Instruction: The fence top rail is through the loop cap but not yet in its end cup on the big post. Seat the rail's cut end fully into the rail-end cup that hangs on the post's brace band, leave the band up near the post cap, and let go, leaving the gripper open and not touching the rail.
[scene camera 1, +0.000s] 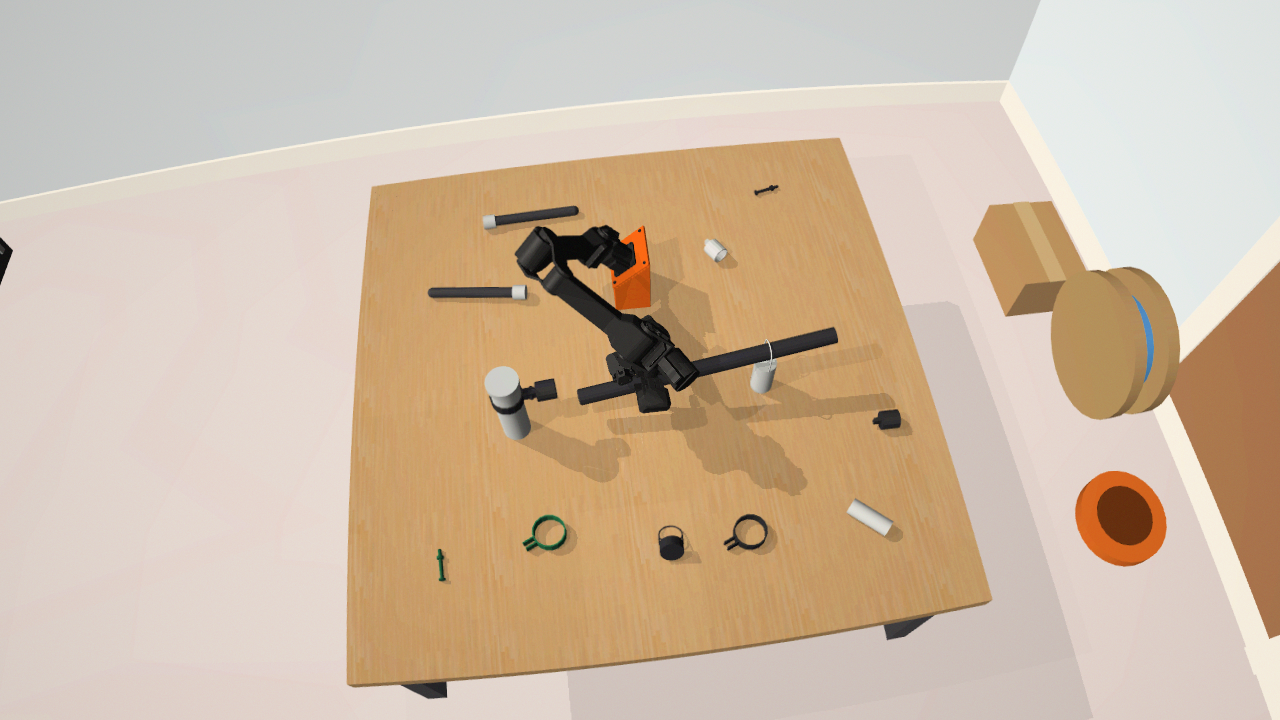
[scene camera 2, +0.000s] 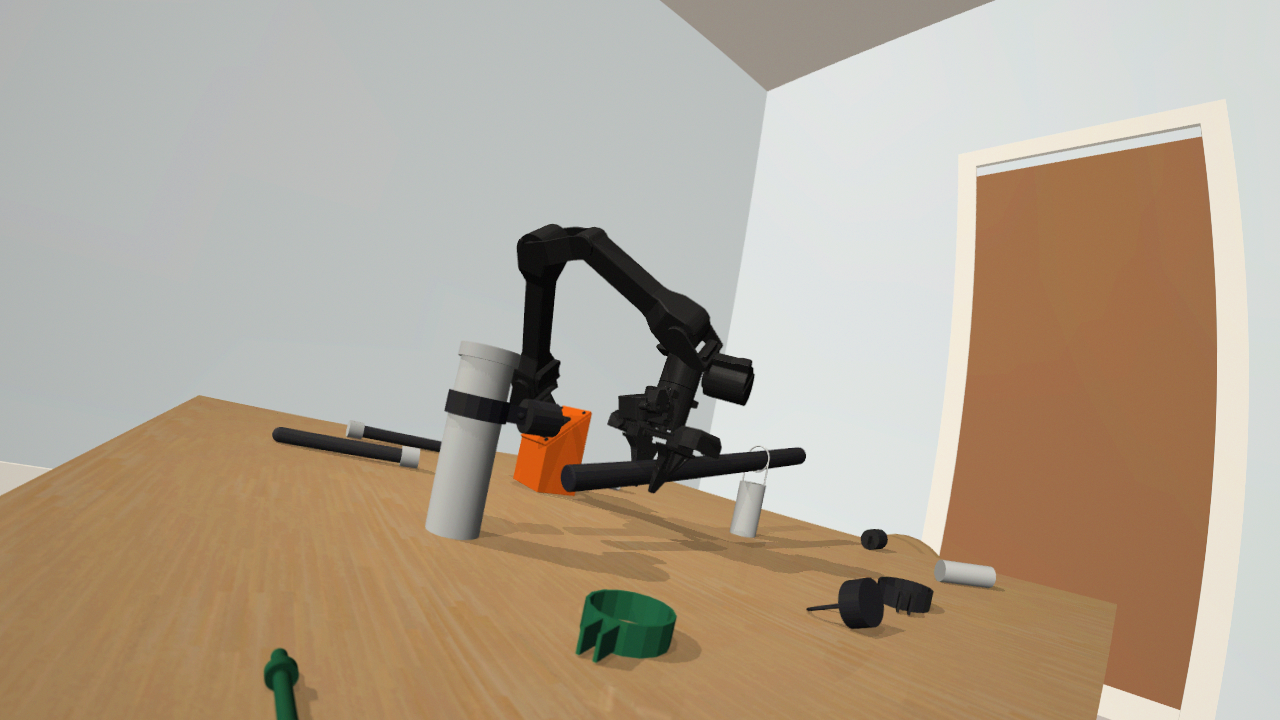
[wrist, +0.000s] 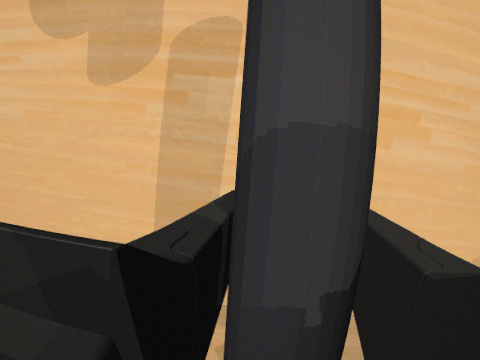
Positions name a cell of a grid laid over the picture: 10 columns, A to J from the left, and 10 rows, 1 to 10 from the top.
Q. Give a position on a black cap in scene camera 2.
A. At G9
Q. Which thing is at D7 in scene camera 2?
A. A big post.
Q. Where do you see a black top rail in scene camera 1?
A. F5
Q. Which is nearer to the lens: the black top rail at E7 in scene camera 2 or the tube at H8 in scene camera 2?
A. The black top rail.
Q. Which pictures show my gripper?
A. Scene camera 1, scene camera 2 and the wrist view: all of them.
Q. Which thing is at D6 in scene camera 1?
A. A big post.
